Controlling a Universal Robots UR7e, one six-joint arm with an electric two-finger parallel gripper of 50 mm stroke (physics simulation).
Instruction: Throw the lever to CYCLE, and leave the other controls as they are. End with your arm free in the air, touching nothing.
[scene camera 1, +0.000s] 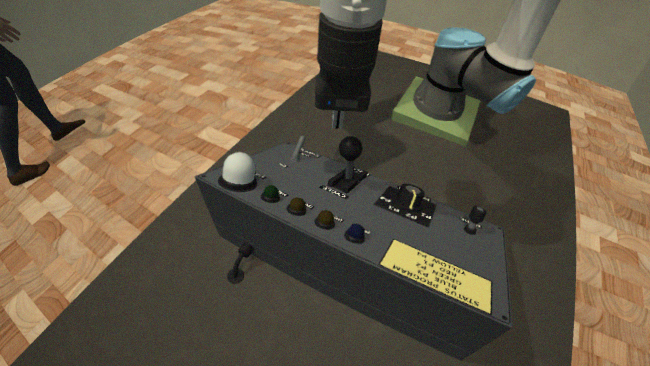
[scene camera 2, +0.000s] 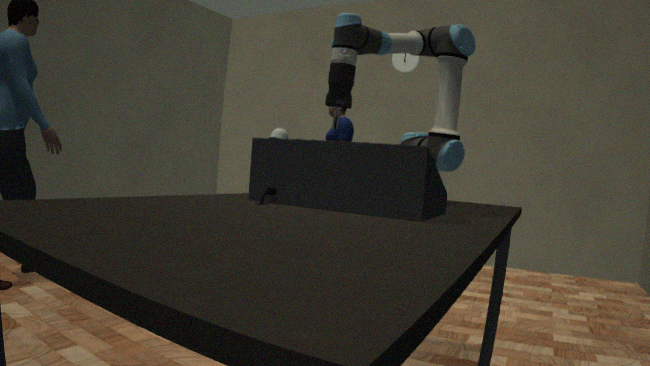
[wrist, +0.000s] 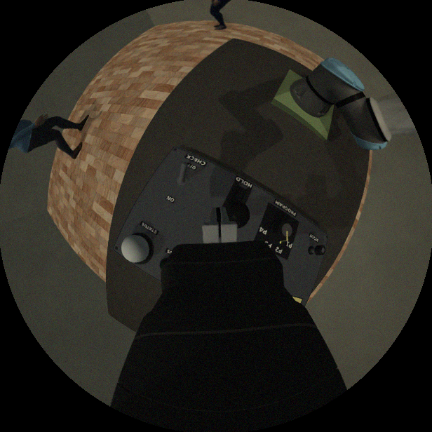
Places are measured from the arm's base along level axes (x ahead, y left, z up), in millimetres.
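Where they show: gripper, between the fingertips: (scene camera 1: 336, 124) (scene camera 2: 334, 129); arm's base, origin of its link: (scene camera 1: 438, 104).
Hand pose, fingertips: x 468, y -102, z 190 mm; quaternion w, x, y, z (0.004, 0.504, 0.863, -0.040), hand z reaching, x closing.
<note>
Each offset is from my fingertips to the top centre of the thing. "spot": to the spot under its first point.
The black ball-topped lever {6 mm back, 25 mm left, 25 mm down} (scene camera 1: 350, 148) (wrist: 237, 214) stands in its slot on the dark control panel (scene camera 1: 425, 240) (wrist: 155, 185) (scene camera 2: 340, 172). It looks nearly upright in the scene camera 1 view. In the wrist view the HOLD end of the slot is uncovered and the ball lies to its CYCLE side; whether the lever is at its end stop I cannot tell. The CYCLE label {spot: 52 mm ahead, 25 mm left, 103 mm down} (scene camera 1: 333, 192) is in front of the lever. My gripper (scene camera 1: 338, 125) (scene camera 2: 335, 125) (wrist: 218, 216) is shut and empty, in the air above the panel, beside and behind the ball and apart from it.
A toggle {26 mm back, 95 mm right, 92 mm down} (scene camera 1: 298, 148) (wrist: 183, 173), a white dome {spot: 143 mm ahead, 91 mm right, 23 mm down} (scene camera 1: 239, 169) (wrist: 135, 248), a program dial {15 mm back, 145 mm left, 91 mm down} (scene camera 1: 411, 196) (wrist: 286, 231) and a small black stick {14 mm back, 265 mm left, 84 mm down} (scene camera 1: 476, 216) (wrist: 318, 250) surround the lever. Small coloured domes line the front. The arm's green base plate (scene camera 1: 405, 116) is behind.
</note>
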